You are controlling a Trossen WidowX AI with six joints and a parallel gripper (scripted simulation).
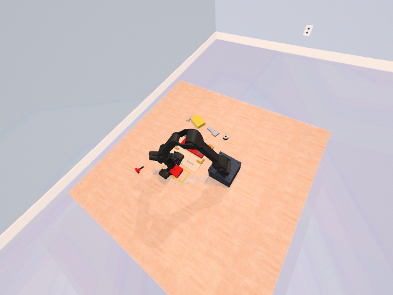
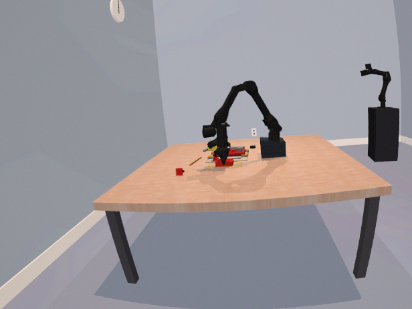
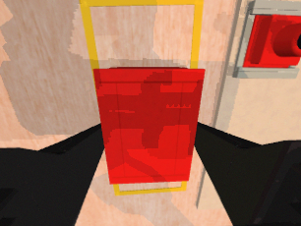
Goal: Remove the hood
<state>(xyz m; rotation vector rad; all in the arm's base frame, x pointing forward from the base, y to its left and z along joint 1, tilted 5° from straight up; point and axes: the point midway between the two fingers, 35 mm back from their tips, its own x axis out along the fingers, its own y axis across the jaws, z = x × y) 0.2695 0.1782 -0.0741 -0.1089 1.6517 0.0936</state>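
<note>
The hood is 1 cm above my gripper tip. From my gripper tip the other things lie so: thin stick: 21 cm ahead, 9 cm to the right, 1 cm below; yellow block: 40 cm to the right, 16 cm ahead.
</note>
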